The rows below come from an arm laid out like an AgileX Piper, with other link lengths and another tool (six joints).
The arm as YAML. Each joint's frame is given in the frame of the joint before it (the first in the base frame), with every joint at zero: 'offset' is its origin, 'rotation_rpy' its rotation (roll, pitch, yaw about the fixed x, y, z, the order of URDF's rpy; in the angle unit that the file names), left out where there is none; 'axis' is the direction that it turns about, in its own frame. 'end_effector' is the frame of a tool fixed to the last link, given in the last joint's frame.
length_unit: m
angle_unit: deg
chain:
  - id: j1
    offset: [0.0, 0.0, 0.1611]
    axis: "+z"
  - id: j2
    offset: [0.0, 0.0, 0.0]
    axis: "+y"
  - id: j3
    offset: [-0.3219, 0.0, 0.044]
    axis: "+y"
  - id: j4
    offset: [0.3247, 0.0, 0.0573]
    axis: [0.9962, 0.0, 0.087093]
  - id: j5
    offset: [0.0, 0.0, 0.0]
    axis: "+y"
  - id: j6
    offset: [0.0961, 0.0, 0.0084]
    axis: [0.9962, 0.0, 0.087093]
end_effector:
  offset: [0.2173, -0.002, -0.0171]
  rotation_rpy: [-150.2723, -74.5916, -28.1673]
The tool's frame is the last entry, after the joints.
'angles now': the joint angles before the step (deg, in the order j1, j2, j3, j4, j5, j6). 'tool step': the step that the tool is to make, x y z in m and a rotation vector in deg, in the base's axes. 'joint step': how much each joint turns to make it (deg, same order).
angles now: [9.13 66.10 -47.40 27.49 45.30 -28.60]
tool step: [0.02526 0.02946 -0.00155 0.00 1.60 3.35]
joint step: [3.32 8.04 -6.65 0.29 0.21 -0.01]
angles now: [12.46 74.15 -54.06 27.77 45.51 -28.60]
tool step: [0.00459 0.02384 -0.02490 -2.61 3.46 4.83]
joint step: [3.80 7.23 -4.23 -1.89 1.12 -0.01]
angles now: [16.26 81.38 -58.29 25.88 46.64 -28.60]
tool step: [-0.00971 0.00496 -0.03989 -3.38 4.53 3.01]
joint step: [2.08 5.44 -0.56 -2.08 0.50 -0.01]
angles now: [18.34 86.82 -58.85 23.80 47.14 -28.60]
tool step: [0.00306 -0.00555 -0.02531 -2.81 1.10 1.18]
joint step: [0.67 3.35 -0.13 -2.28 -1.37 -0.05]
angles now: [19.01 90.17 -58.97 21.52 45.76 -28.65]
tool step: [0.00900 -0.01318 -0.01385 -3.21 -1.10 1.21]
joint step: [0.13 1.62 0.00 -3.51 -1.71 0.00]
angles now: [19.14 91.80 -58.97 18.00 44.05 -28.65]
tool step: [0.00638 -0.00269 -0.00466 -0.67 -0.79 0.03]
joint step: [0.00 0.72 -0.01 -0.80 -1.30 0.00]
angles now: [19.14 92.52 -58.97 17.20 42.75 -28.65]
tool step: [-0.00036 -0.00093 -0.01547 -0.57 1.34 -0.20]
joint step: [0.00 2.15 -0.01 0.00 -0.73 0.01]
